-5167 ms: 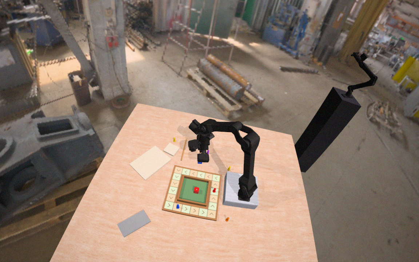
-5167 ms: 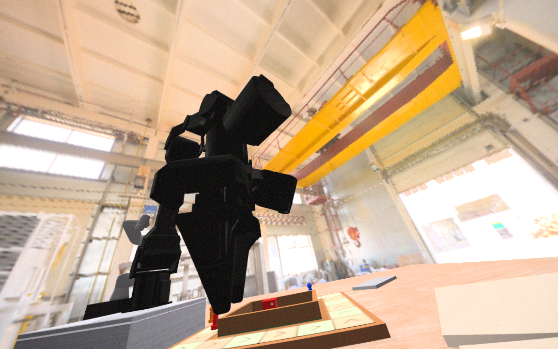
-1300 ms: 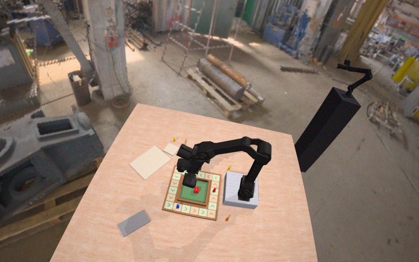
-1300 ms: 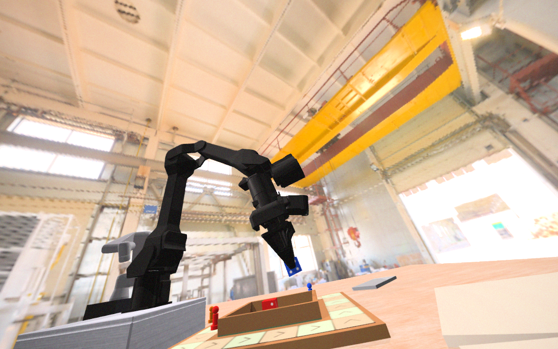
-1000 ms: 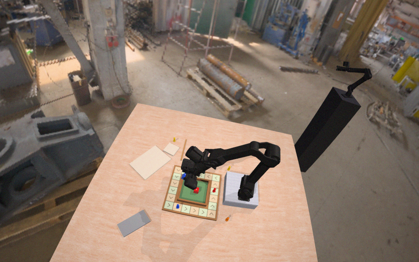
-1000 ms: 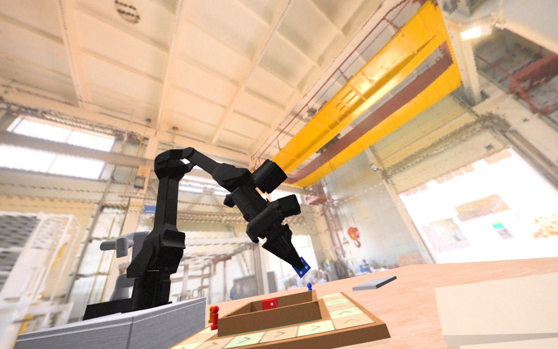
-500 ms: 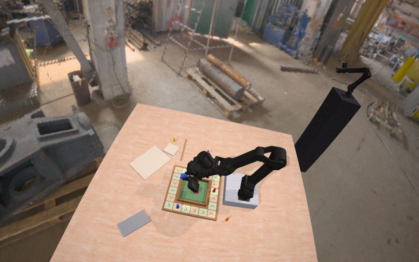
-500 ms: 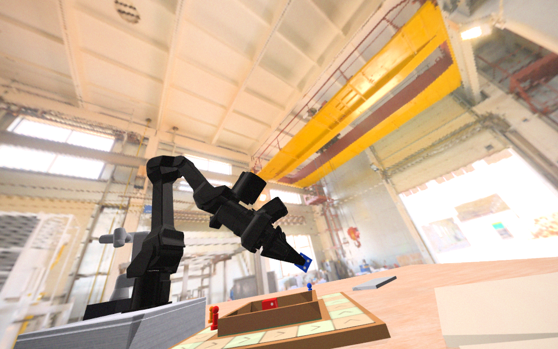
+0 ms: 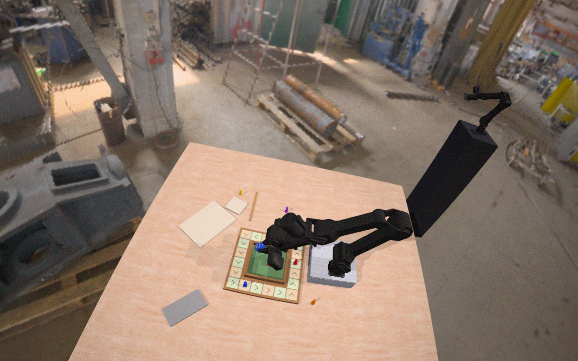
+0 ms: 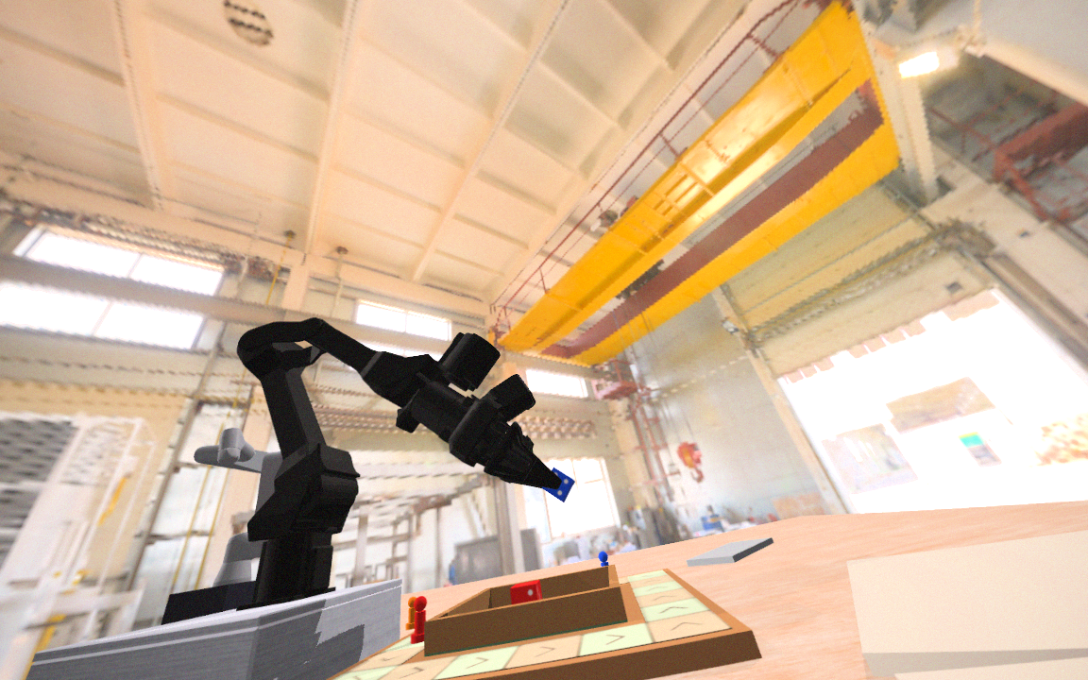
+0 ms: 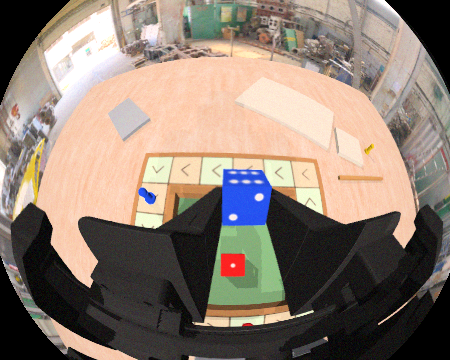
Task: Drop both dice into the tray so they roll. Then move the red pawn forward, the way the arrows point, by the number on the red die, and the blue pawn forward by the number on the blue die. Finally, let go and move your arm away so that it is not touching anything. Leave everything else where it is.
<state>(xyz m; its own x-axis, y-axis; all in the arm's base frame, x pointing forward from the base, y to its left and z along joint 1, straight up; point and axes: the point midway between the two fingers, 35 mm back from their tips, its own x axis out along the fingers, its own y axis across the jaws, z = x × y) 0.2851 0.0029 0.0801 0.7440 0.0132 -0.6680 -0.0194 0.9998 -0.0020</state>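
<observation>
The red pawn is 150 mm behind my gripper tip, 20 mm to the right of it and 90 mm below it. Round my gripper tip: blue pawn (20 mm ahead, 110 mm to the left, 90 mm below); then orange pawn (240 mm behind, 130 mm to the left, 100 mm below); then green tray (40 mm behind, 110 mm below).
</observation>
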